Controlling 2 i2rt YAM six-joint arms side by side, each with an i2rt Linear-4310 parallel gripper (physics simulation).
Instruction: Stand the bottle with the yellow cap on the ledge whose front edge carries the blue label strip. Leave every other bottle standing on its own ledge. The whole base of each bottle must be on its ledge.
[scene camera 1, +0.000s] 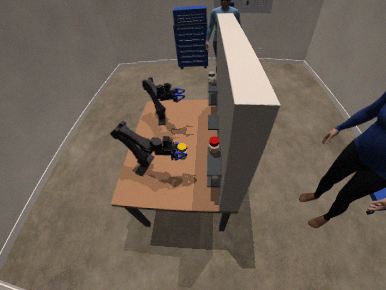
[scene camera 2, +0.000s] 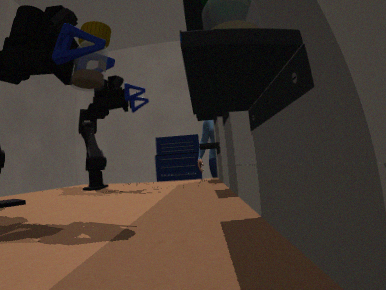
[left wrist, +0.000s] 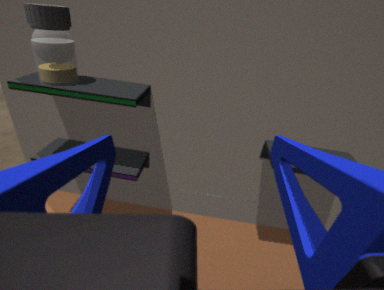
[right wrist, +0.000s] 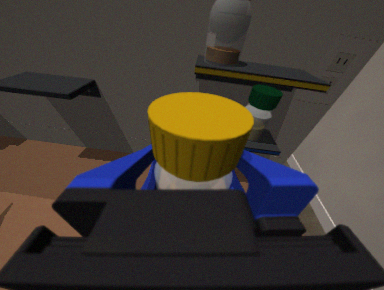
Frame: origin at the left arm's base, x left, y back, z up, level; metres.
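Seen in the pictures: left gripper, fingertip midpoint: (scene camera 1: 185, 93) (scene camera 2: 147, 95) (left wrist: 193, 144); right gripper, fingertip midpoint: (scene camera 1: 187, 151) (scene camera 2: 110, 54); left arm's base, origin of the base link: (scene camera 1: 162, 118) (scene camera 2: 96, 188); right arm's base, origin of the base link: (scene camera 1: 145, 164).
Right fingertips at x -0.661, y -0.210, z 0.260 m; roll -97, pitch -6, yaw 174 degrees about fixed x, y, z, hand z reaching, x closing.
Note:
Pixels of each thing's top centre, then the offset from my right fingertips to it. "spot": a spot on its surface instead.
- bottle with the yellow cap, middle of its top: (right wrist: 204, 109) (scene camera 2: 94, 29) (scene camera 1: 181, 146) dx +0.003, dy +0.033, dz +0.055 m
- green-capped bottle, middle of its top: (right wrist: 267, 90) dx -0.157, dy -0.145, dz +0.004 m
- yellow-strip ledge, surface spot: (right wrist: 280, 79) spot: dx -0.137, dy -0.102, dz +0.036 m
- bottle with orange-brown contents, surface spot: (right wrist: 223, 54) spot: dx -0.053, dy -0.129, dz +0.055 m
- dark-capped bottle, middle of its top: (left wrist: 47, 5) (scene camera 1: 211, 72) dx +0.701, dy -0.297, dz +0.144 m
- green-strip ledge, middle of its top: (left wrist: 83, 82) (scene camera 1: 212, 85) dx +0.665, dy -0.298, dz +0.039 m
- purple-strip ledge, surface spot: (left wrist: 132, 159) spot: dx +0.589, dy -0.288, dz -0.101 m
- dark ledge, middle of its top: (left wrist: 315, 157) (scene camera 2: 210, 107) (right wrist: 44, 81) (scene camera 1: 213, 121) dx +0.273, dy -0.222, dz -0.031 m
The bottle with the yellow cap (scene camera 1: 182, 147) (scene camera 2: 96, 32) (right wrist: 200, 135) is upright in my right gripper (scene camera 1: 180, 152) (scene camera 2: 95, 56), above the table and apart from the ledges. My left gripper (scene camera 1: 180, 94) (scene camera 2: 136, 98) (left wrist: 193, 144) is open and empty at the upper part of scene camera 1. The ledge with the blue label strip (right wrist: 266, 151) shows low at the right in the right wrist view, partly behind a finger. A green-capped bottle (right wrist: 265, 97) appears to stand on it. Above it is a yellow-strip ledge (right wrist: 280, 79) bearing a bottle with orange-brown contents (right wrist: 223, 54).
A dark-capped bottle (left wrist: 49, 17) stands on a green-strip ledge (left wrist: 112, 89), above a purple-strip ledge (left wrist: 132, 159). A red-capped bottle (scene camera 1: 214, 143) stands beside the tall wall panel (scene camera 1: 250, 150). Another dark ledge (right wrist: 47, 83) is at the left in the right wrist view.

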